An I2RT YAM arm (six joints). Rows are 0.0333 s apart.
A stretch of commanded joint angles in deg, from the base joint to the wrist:
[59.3 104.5 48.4 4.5 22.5 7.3]
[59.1 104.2 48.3 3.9 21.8 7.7]
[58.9 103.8 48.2 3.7 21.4 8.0]
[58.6 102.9 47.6 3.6 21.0 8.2]
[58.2 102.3 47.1 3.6 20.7 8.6]
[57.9 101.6 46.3 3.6 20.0 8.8]
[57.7 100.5 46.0 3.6 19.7 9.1]
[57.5 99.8 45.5 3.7 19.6 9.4]
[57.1 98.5 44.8 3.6 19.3 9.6]
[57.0 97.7 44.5 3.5 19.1 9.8]
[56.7 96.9 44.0 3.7 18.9 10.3]
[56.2 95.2 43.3 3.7 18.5 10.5]
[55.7 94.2 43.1 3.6 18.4 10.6]
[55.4 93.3 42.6 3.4 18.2 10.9]
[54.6 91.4 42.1 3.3 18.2 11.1]
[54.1 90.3 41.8 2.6 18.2 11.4]
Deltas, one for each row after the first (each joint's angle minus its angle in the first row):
[-0.2 -0.3 -0.1 -0.6 -0.7 0.4]
[-0.4 -0.7 -0.2 -0.8 -1.1 0.7]
[-0.7 -1.6 -0.8 -0.9 -1.5 0.9]
[-1.1 -2.2 -1.3 -0.9 -1.8 1.3]
[-1.4 -2.9 -2.1 -0.9 -2.5 1.5]
[-1.6 -4.0 -2.4 -0.9 -2.8 1.8]
[-1.8 -4.7 -2.9 -0.8 -2.9 2.1]
[-2.2 -6.0 -3.6 -0.9 -3.2 2.3]
[-2.3 -6.8 -3.9 -1.0 -3.4 2.5]
[-2.6 -7.6 -4.4 -0.8 -3.6 3.0]
[-3.1 -9.3 -5.1 -0.8 -4.0 3.2]
[-3.6 -10.3 -5.3 -0.9 -4.1 3.3]
[-3.9 -11.2 -5.8 -1.1 -4.3 3.6]
[-4.7 -13.1 -6.3 -1.2 -4.3 3.8]
[-5.2 -14.2 -6.6 -1.9 -4.3 4.1]

